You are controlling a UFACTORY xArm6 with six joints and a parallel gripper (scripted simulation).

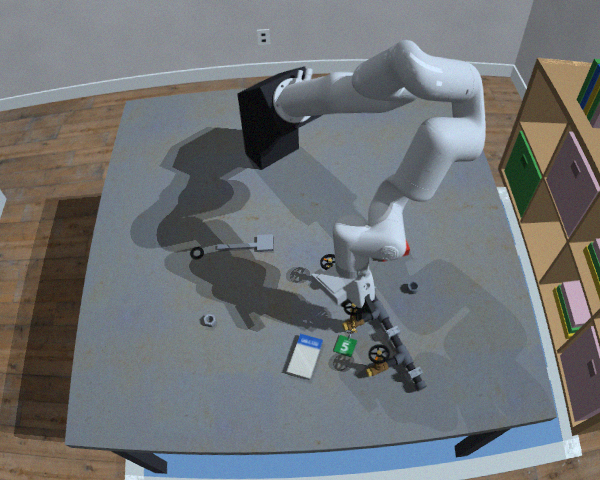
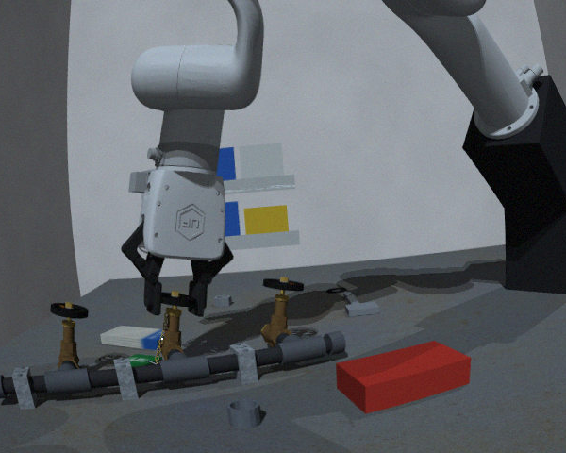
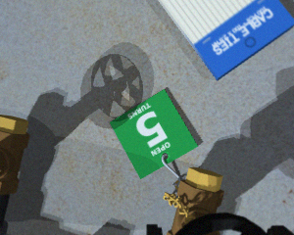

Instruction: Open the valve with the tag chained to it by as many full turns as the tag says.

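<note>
Right now my hand is 90 mm above the green tag and 60 mm short of it. Round my hand: notepad: 130 mm ahead, 90 mm to the right, 80 mm below; then grey flat tool: 320 mm to the right, 160 mm behind, 80 mm below; then red block: 270 mm behind, 70 mm below, 50 mm to the left.
</note>
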